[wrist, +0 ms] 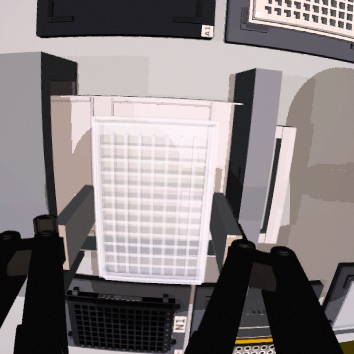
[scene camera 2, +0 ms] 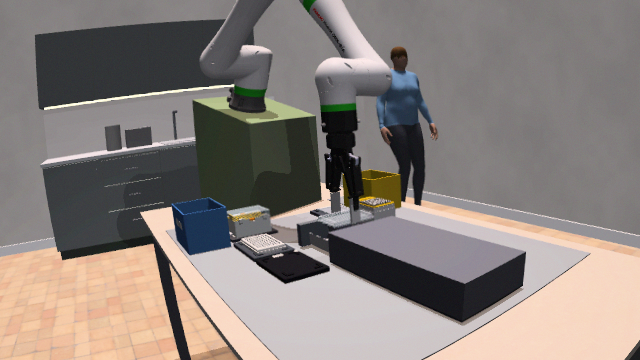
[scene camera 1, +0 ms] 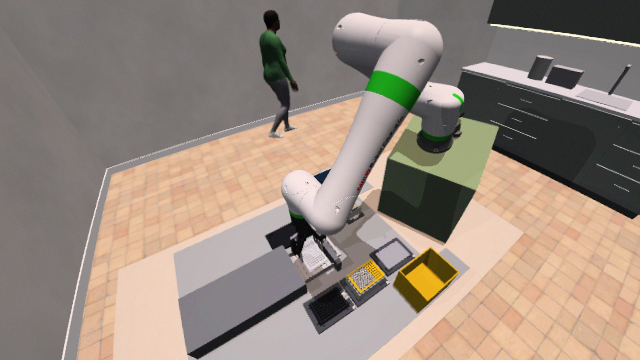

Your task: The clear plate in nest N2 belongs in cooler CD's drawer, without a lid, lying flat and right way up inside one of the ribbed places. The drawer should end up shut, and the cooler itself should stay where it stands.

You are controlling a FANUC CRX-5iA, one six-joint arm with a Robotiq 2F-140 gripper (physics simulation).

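Places are measured from the arm's base along level axes (x left, y back, z up), in metres.
Pixels of known places: gripper, fingertip midpoint: (wrist: 152, 205) (scene camera 2: 345, 218) (scene camera 1: 311, 254); arm's base, link origin: (scene camera 2: 247, 107) (scene camera 1: 434, 140).
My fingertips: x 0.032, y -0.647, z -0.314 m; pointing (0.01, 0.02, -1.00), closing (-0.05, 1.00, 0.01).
For each thing: its top centre in the pictures, then the offset to it from my fingertips.
- clear plate, top centre: (wrist: 151, 212) (scene camera 2: 345, 214) (scene camera 1: 310, 253) dx +0.000, dy +0.000, dz +0.012 m
- Nest N2, top centre: (scene camera 2: 290, 261) (scene camera 1: 285, 235) dx -0.189, dy -0.048, dz -0.065 m
- white rack, top centre: (scene camera 2: 262, 241) dx -0.198, dy +0.127, dz -0.055 m
- black rack, top centre: (wrist: 119, 329) (scene camera 1: 329, 304) dx +0.190, dy -0.028, dz -0.055 m
- yellow-topped box, top centre: (scene camera 2: 371, 200) (scene camera 1: 366, 274) dx +0.183, dy +0.142, dz -0.005 m
- yellow bin, top centre: (scene camera 2: 370, 174) (scene camera 1: 429, 271) dx +0.310, dy +0.331, dz +0.039 m
- blue bin, top centre: (scene camera 2: 197, 205) (scene camera 1: 330, 177) dx -0.338, dy +0.297, dz +0.039 m
My gripper (scene camera 1: 318, 256) (scene camera 2: 345, 214) (wrist: 152, 205) is shut on the clear plate (scene camera 1: 314, 254) (scene camera 2: 340, 219) (wrist: 155, 200), one finger at each long side. The plate looks level and has no lid. It is low over the open drawer of cooler CD (scene camera 1: 245, 285) (scene camera 2: 425, 245) (wrist: 22, 150), between the cooler's face and the drawer's front panel (wrist: 257, 150). Bare drawer floor shows beside the plate in the wrist view; the plate covers much of the ribbed places. The gap below it cannot be made out. Nest N2 (scene camera 1: 280, 237) (scene camera 2: 292, 265) (wrist: 125, 17) is a bare black base.
A white rack (scene camera 2: 262, 243) (wrist: 305, 15) sits beside N2. Nest N1 holds a black rack (scene camera 1: 330, 306) (wrist: 122, 322) near the drawer, beside a yellow-topped box (scene camera 1: 366, 276) (scene camera 2: 377, 202). A yellow bin (scene camera 1: 425, 282) (scene camera 2: 382, 192) and blue bin (scene camera 2: 202, 227) stand farther off.
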